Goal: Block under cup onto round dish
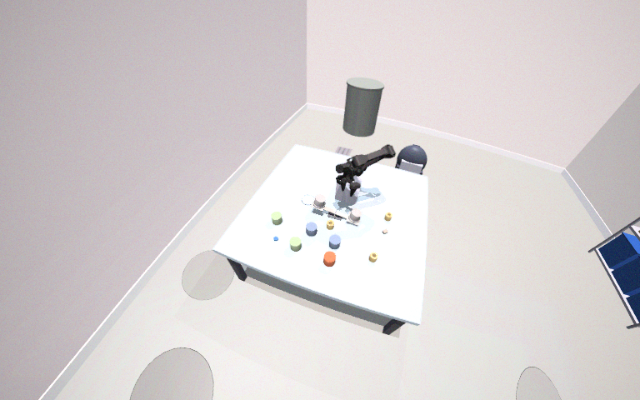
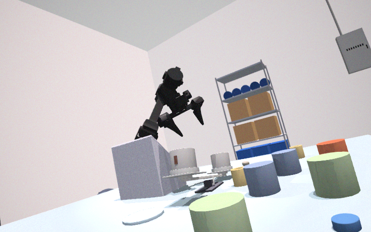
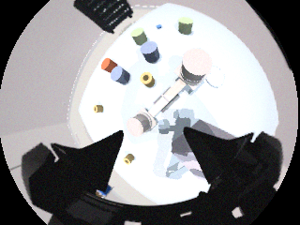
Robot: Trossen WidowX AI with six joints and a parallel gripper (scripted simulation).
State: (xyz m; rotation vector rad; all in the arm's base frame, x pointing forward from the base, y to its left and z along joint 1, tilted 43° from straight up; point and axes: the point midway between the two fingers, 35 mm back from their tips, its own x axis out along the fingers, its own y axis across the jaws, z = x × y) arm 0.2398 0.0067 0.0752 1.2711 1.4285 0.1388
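The cup lies 14 cm below my gripper tip, 11 cm to the left of it and 3 cm ahead of it. From my gripper tip the other things lie so: small balance (16 cm below, 5 cm to the right, 5 cm ahead); then round white dish (28 cm to the right, 19 cm below, 1 cm behind); then plank (17 cm below, 5 cm to the right, 5 cm ahead).
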